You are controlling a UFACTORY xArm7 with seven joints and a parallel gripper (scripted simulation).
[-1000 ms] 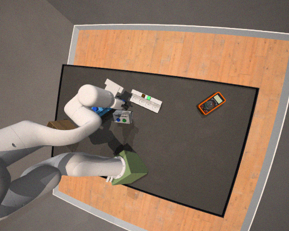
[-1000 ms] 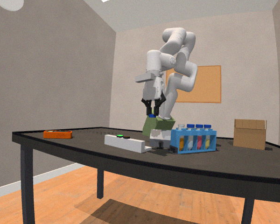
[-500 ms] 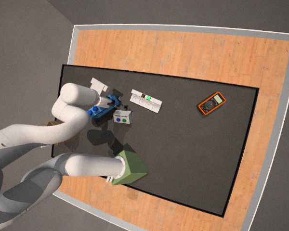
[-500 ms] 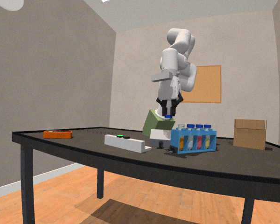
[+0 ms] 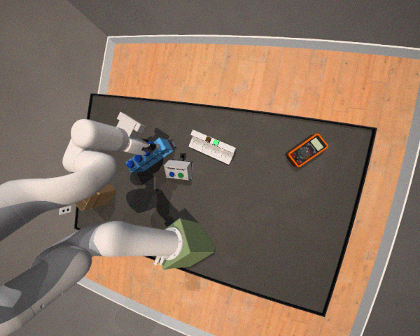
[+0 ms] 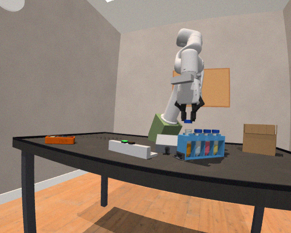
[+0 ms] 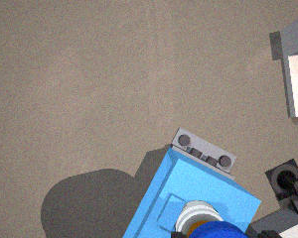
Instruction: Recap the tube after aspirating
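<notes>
The tube neck lies 60 mm below my hand. Also, from my hand: blue cycle key: 110 mm below, 110 mm behind, 90 mm to the right; blue cap: 20 mm below; key housing: 120 mm below, 110 mm to the right, 80 mm behind.
</notes>
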